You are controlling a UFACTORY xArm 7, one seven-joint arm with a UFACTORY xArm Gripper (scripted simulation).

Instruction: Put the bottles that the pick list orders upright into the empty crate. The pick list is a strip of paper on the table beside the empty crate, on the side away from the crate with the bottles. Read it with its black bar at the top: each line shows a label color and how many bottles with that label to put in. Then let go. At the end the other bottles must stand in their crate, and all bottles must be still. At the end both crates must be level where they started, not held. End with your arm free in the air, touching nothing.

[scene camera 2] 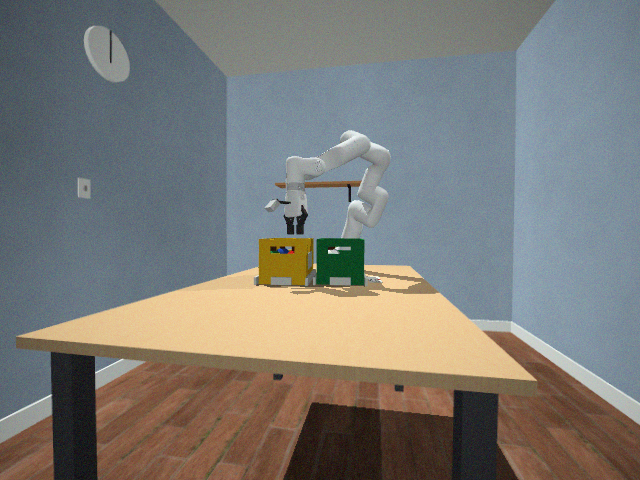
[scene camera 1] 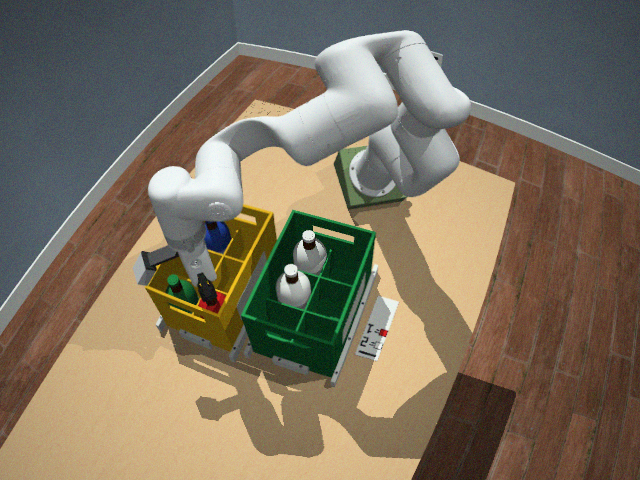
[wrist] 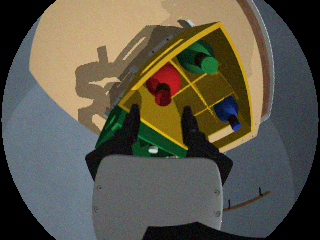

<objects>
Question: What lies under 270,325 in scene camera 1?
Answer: A green crate.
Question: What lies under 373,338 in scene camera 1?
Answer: A pick list.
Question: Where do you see a green-labelled bottle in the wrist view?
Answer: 195,58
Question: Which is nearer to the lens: the red-labelled bottle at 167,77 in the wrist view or the yellow crate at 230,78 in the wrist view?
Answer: The red-labelled bottle.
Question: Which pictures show my gripper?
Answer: Scene camera 2, scene camera 1 and the wrist view: all of them.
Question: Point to a green crate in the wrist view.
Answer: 146,135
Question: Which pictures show the yellow crate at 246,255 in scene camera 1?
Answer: Scene camera 2, scene camera 1 and the wrist view: all of them.
</objects>
